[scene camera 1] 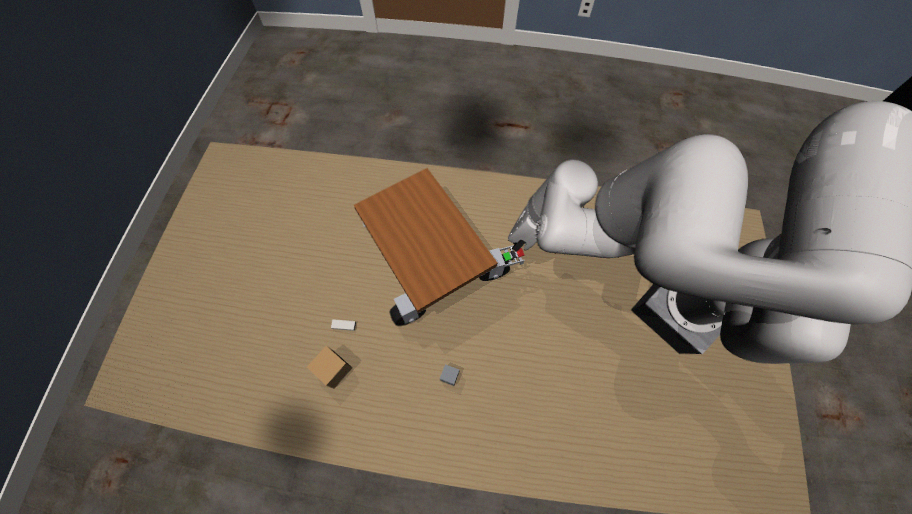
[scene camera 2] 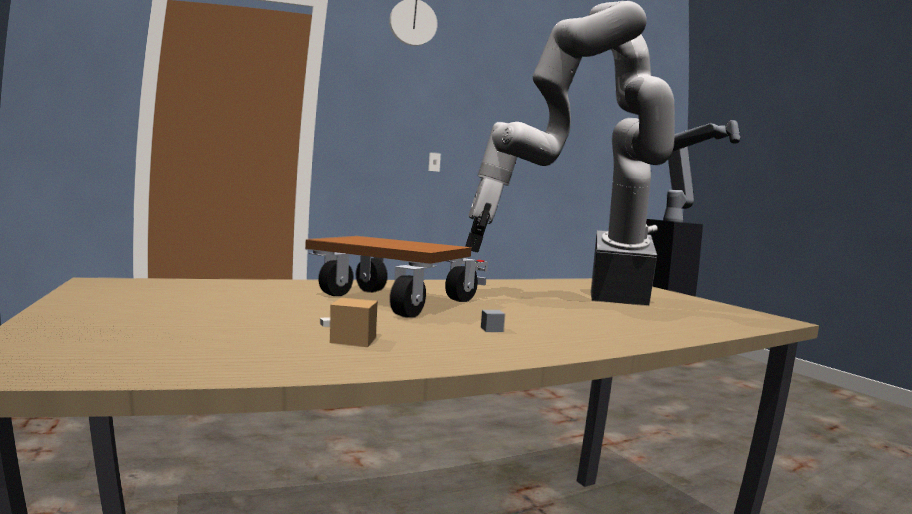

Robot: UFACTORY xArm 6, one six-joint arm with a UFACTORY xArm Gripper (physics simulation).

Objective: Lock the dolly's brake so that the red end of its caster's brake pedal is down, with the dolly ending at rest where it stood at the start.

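Places are measured from the arm's base along level axes (x ahead, y left, z up), in millimetres.
Pixels of known places: gripper, fingertip midpoint: (scene camera 1: pixel 516 240) (scene camera 2: pixel 471 250); arm's base, link origin: (scene camera 1: pixel 697 302) (scene camera 2: pixel 625 241).
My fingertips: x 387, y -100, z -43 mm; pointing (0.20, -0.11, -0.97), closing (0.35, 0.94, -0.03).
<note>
Ahead of a thing's pixels: the offset from my fingertips to its top centre. "*": to the spot under its first point. Level surfaces: height alone.
The dolly has an orange-brown wooden deck {* dz +14, dx +203, dy +33 mm} (scene camera 1: pixel 424 236) (scene camera 2: pixel 383 245) and black wheels, and stands upright on the table. Its brake pedal sticks out from the caster at the deck's right corner, with a green end {* dz -24, dx +13, dy +32 mm} (scene camera 1: pixel 507 256) nearer the deck and a red end {* dz -21, dx -15, dy +18 mm} (scene camera 1: pixel 520 252) (scene camera 2: pixel 480 261) farther out. The pedal's tilt is too small to tell. My gripper (scene camera 1: pixel 518 245) (scene camera 2: pixel 473 247) is shut and empty, pointing down. Its black fingertips are close beside the red end in the scene camera 1 view, and slightly above it in the scene camera 2 view; contact cannot be told.
A tan cube {dz -51, dx +359, dy +338 mm} (scene camera 1: pixel 328 366) (scene camera 2: pixel 353 323), a white block {dz -100, dx +365, dy +235 mm} (scene camera 1: pixel 342 325) (scene camera 2: pixel 325 321) and a small grey cube {dz -78, dx +99, dy +305 mm} (scene camera 1: pixel 449 374) (scene camera 2: pixel 492 320) lie on the dolly's near side on the wooden table {dz -111 mm} (scene camera 1: pixel 574 440) (scene camera 2: pixel 223 370). My arm's dark base (scene camera 2: pixel 622 274) stands to the right.
</note>
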